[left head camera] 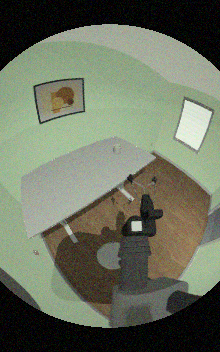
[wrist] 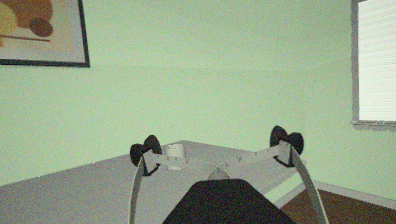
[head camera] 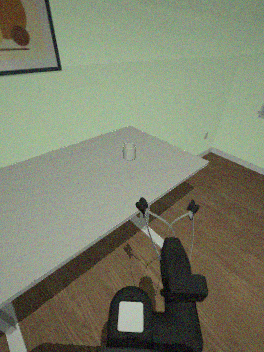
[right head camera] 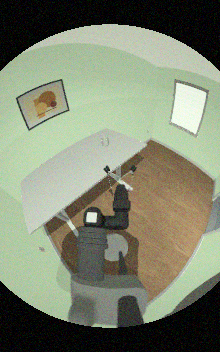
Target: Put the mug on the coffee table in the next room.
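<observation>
A small whitish mug (head camera: 129, 151) (left head camera: 116, 148) (right head camera: 104, 141) (wrist: 175, 156) stands upright on a long grey table (head camera: 75, 200) (left head camera: 75, 185) (right head camera: 65, 175) (wrist: 90, 190), near its far right corner. My gripper (head camera: 168, 207) (left head camera: 142, 179) (right head camera: 120, 170) (wrist: 214, 143) is open, its two fingertips wide apart with no object between them. It is at the table's front edge, short of the mug and to its right. In the wrist view the mug shows just right of the left fingertip, farther off. The mug's handle cannot be made out. The coffee table does not show in these views.
Green walls stand behind the table and at the right. A framed picture (head camera: 27, 35) (left head camera: 59, 99) (right head camera: 43, 104) (wrist: 40, 30) hangs on the back wall. A window (left head camera: 194, 125) (right head camera: 189, 107) (wrist: 377, 62) is on the right wall. Brown wooden floor (head camera: 230, 225) (left head camera: 175, 220) (right head camera: 165, 225) lies right of the table.
</observation>
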